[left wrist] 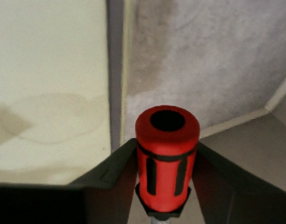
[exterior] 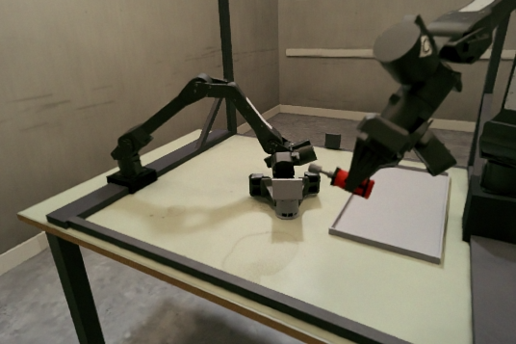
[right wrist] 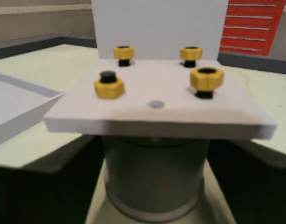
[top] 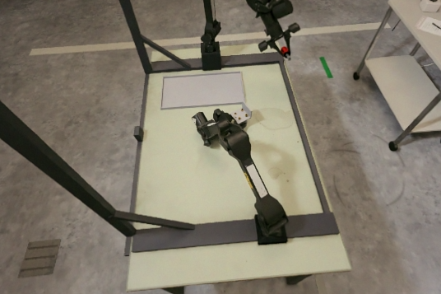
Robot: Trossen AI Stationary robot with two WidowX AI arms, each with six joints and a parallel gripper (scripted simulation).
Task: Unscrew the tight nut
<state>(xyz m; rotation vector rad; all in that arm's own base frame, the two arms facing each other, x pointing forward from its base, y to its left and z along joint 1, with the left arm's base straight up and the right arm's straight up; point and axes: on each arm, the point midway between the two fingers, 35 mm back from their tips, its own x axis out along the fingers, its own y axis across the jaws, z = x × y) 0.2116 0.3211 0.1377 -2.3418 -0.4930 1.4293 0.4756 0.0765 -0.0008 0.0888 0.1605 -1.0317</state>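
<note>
My left gripper is now 30 mm to the left of the red-handled nut driver, 10 mm short of it and 10 mm above it. Round my left hand: nut 260 mm behind, 200 mm to the right, 180 mm below; pale bracket 250 mm behind, 180 mm to the right, 180 mm below; grey joint module 250 mm behind, 220 mm below, 180 mm to the right.
My right hand is 20 mm short of the grey joint module and 10 mm to the right of it. Also, from my right hand: nut: 40 mm above, 10 mm to the right, 10 mm ahead; then shallow grey tray: 270 mm to the left, 100 mm behind, 30 mm below; then pale bracket: 40 mm above, 30 mm ahead, 10 mm to the left.
</note>
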